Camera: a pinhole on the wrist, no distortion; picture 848 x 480 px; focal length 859.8 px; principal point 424.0 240.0 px. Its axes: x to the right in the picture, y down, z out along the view. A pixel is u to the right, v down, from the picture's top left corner.
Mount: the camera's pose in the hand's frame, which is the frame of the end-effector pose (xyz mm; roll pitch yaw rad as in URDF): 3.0 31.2 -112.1 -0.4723 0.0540 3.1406
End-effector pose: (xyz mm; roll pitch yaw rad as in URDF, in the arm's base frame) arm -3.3 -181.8 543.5 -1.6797 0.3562 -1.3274
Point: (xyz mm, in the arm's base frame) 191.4 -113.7 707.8
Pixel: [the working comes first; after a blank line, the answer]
In the camera's frame: 61.7 39.8 361.7

570.8 334.6
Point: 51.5 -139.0 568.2
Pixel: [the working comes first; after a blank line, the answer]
In the camera's frame: 28.7 -34.2 179.7

561.2 76.5
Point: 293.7 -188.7 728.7
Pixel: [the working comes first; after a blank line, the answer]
In the camera's frame: -26.3 63.1 452.5

374.1 359.8
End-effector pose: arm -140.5 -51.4 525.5 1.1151 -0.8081 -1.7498
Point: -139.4 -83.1 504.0
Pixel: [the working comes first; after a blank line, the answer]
In the camera's frame: -7.8 14.3 107.7

362.0 354.1
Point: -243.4 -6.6 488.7
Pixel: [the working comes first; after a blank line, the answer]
In the camera's frame: 36.1 -19.2 225.4

561.6 166.7
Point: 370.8 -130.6 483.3
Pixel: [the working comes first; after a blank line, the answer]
In the camera's frame: 62.2 3.8 -400.3

behind the camera
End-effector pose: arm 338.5 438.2 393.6 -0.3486 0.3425 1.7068
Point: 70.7 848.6 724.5
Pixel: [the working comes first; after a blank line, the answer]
In the camera's frame: -335.9 -280.5 529.6

outside the picture
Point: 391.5 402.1 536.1
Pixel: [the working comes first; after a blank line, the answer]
In the camera's frame: 79.8 7.2 242.9

706.5 265.6
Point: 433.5 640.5 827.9
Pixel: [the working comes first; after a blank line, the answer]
In the camera's frame: -55.8 40.2 595.4

343.4 298.0
